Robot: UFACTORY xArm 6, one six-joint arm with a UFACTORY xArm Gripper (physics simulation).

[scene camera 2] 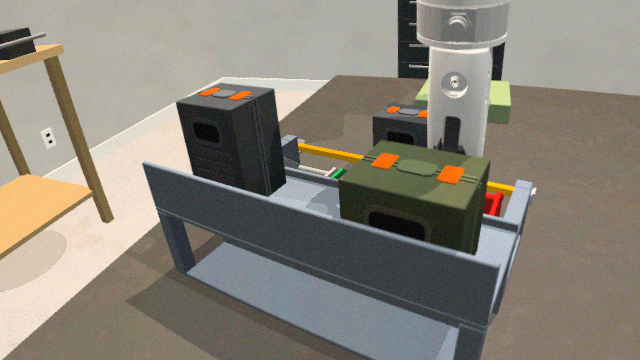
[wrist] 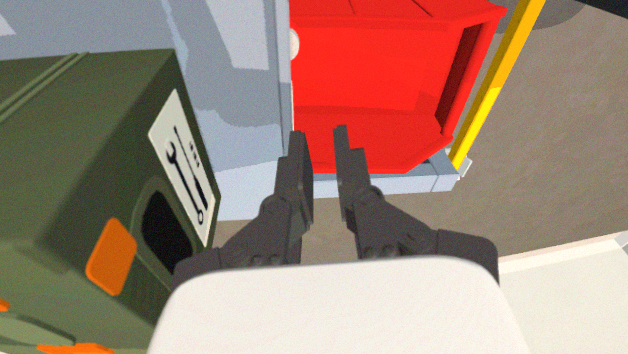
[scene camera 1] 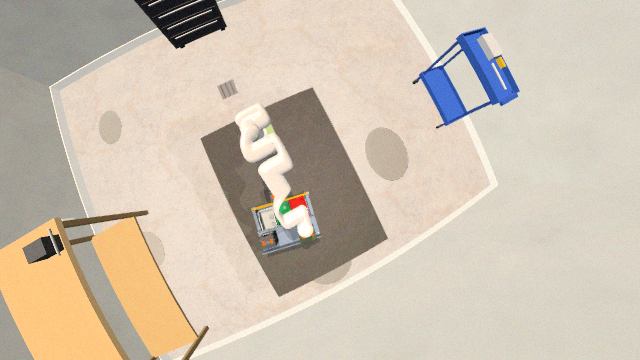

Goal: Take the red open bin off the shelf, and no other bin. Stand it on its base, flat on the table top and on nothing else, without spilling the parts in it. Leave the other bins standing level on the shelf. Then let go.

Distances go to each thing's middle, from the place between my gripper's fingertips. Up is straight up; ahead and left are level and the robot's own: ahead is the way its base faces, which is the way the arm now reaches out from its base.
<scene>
Right now my hand is 60 mm above the red open bin (wrist: 400, 82), 30 mm past it and 10 mm to the left of it. Also, from my hand: yellow bar (scene camera 2: 354, 158) 130 mm behind, 110 mm to the right, 50 mm below.
</scene>
